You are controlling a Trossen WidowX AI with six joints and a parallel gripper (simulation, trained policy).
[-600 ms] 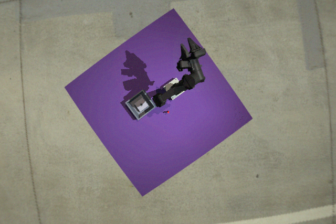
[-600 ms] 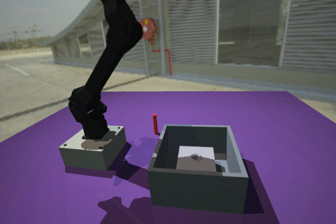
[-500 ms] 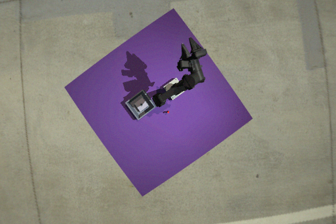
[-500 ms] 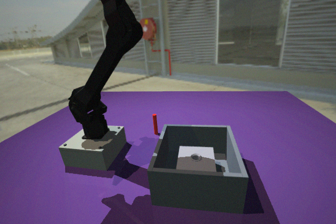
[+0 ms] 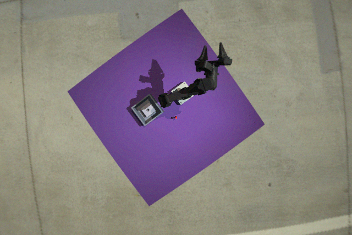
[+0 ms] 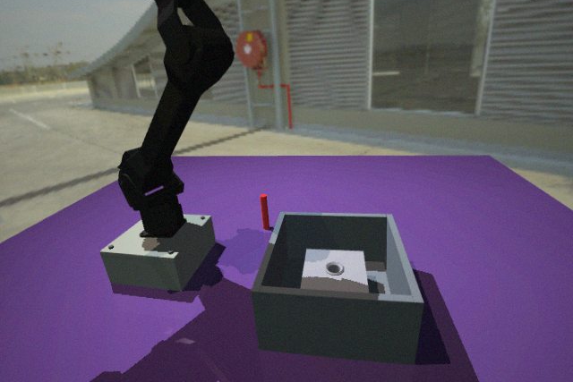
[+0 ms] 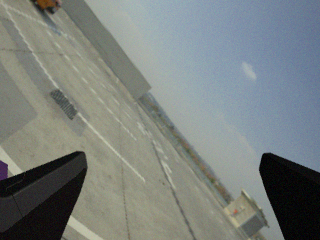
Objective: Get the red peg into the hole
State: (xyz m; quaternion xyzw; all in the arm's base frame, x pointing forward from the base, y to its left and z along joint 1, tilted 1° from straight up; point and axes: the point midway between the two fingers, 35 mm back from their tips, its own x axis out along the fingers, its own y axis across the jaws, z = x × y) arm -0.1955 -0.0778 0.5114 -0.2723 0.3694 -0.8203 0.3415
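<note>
Right now my gripper tip is 39 cm short of the red peg, 20 cm to the right of it and 55 cm above it. Also, from my gripper tip: grey box: 53 cm ahead, 56 cm below.
</note>
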